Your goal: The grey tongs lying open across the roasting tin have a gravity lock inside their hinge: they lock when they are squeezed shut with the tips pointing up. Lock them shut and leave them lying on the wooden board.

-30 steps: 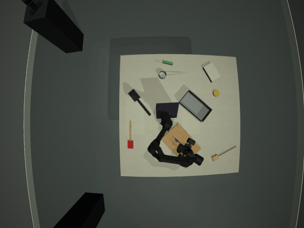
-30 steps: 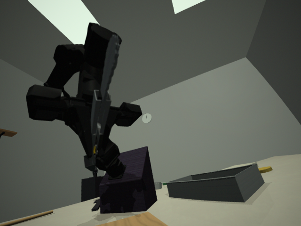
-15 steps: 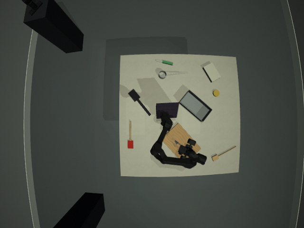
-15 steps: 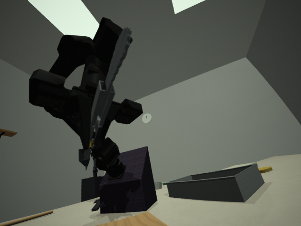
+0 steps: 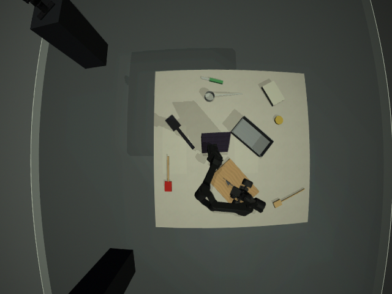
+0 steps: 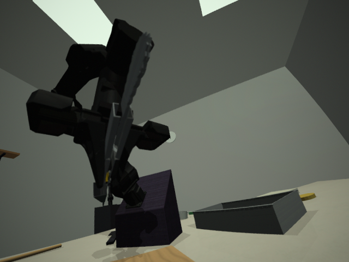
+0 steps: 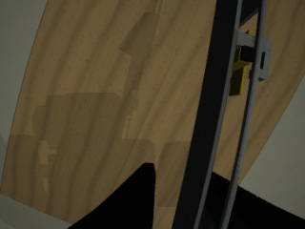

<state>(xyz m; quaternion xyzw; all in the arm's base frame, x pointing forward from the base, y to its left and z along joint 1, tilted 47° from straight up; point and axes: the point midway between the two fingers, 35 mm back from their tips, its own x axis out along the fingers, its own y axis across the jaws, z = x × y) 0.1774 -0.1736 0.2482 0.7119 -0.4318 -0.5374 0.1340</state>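
Now: the yellow lock piece 4 cm behind my gripper tip, 3 cm to the left of it and 2 cm above it. The rest, counted from my gripper tip: dark roasting tin (15 cm ahead, 38 cm to the left, 11 cm below); red spatula (52 cm behind, 8 cm to the left, 13 cm below); wooden board (13 cm below).
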